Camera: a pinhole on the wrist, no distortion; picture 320 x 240 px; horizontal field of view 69.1 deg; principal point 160.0 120.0 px. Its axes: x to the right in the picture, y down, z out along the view. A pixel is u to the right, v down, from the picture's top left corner.
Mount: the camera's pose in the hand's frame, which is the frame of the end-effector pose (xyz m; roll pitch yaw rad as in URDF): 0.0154 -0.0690 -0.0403 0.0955 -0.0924 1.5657
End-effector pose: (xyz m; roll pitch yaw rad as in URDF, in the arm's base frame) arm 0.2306 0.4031 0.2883 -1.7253 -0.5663 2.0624
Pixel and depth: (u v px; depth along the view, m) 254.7 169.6 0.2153
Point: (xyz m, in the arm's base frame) 0.0657 0.3221 0.2605
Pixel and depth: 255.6 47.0 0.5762
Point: -0.3700 0.4412 0.2582
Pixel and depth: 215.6 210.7 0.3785
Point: -0.0549 0.1838 0.2027
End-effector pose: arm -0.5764 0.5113 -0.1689 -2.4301 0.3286 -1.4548
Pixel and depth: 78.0 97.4 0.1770
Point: -0.3773 0.4879 -0.1852
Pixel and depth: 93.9 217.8 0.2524
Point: -0.3239 0.6220 -0.1988
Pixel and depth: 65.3 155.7 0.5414
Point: -0.0148 0.6402 -0.3007
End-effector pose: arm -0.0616 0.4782 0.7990 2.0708 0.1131 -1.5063
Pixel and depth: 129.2 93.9 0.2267
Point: -0.1587 0.4317 0.6022
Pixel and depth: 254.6 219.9 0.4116
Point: -0.4489 0.5893 0.6737
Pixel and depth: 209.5 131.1 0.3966
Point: -0.3678 0.4458 0.6037
